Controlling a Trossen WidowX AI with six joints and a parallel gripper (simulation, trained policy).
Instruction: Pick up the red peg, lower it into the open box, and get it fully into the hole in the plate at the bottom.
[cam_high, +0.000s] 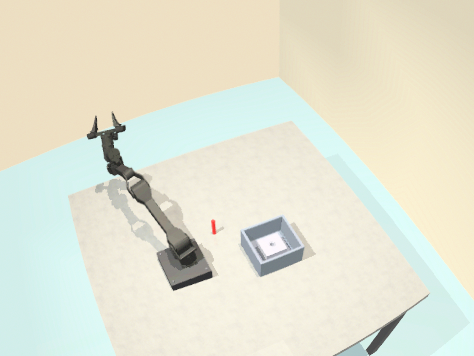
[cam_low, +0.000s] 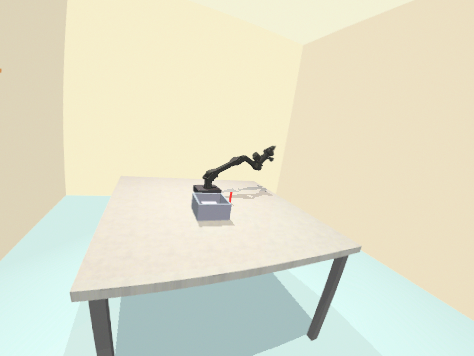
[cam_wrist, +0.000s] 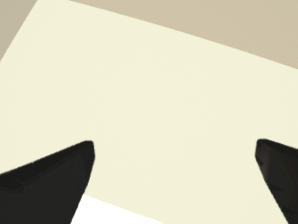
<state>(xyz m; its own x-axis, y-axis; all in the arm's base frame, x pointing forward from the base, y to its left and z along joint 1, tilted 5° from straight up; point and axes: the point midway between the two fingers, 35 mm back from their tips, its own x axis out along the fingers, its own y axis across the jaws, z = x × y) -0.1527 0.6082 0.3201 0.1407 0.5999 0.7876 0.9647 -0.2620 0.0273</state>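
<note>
Right now the red peg is 480 mm to the right of my gripper tip, 380 mm below it and 330 mm ahead of it. The rest, counted from my gripper tip: grey box: 670 mm to the right, 510 mm ahead, 400 mm below.
</note>
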